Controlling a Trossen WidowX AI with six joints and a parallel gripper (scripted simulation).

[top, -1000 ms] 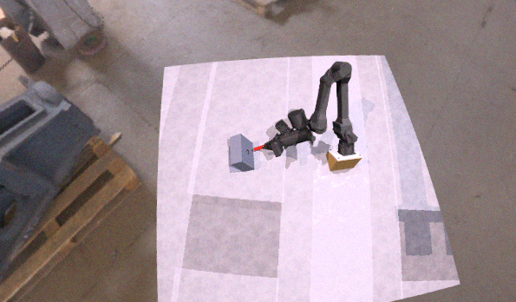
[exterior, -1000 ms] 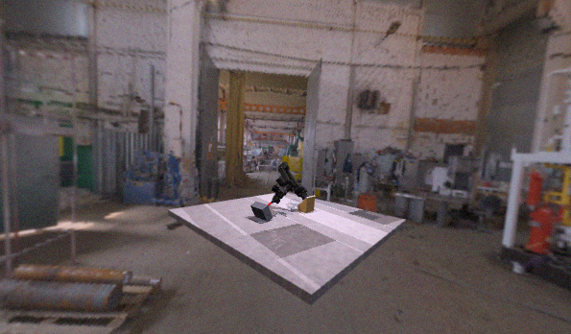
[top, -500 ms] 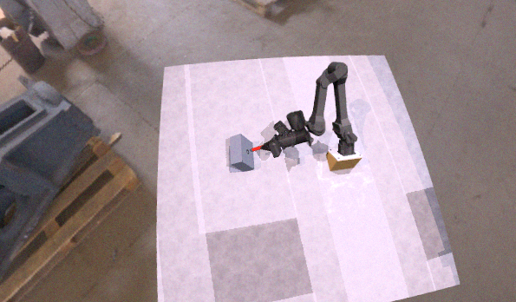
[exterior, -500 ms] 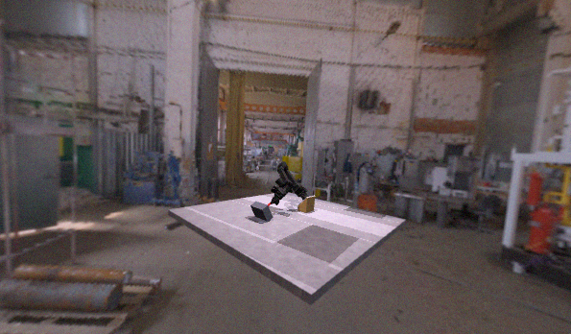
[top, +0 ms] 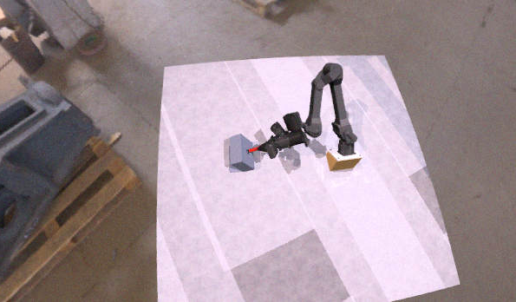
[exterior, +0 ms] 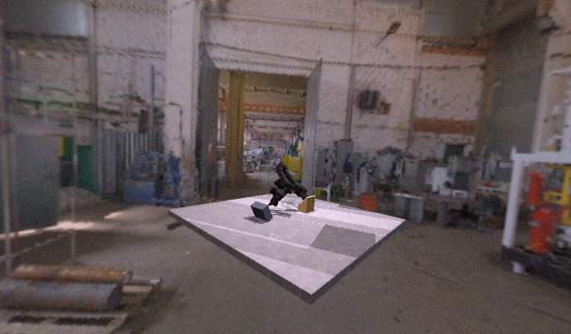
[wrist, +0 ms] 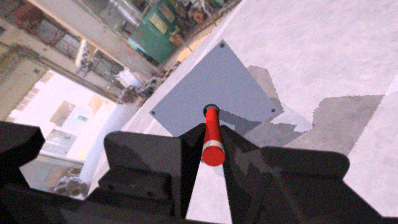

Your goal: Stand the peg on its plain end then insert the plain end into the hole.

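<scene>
Now: the peg 10 mm behind my gripper tip and 10 mm above it. The rest, counted from my gripper tip: grey sloped panel 70 mm ahead, 40 mm below, 10 mm to the right.
</scene>
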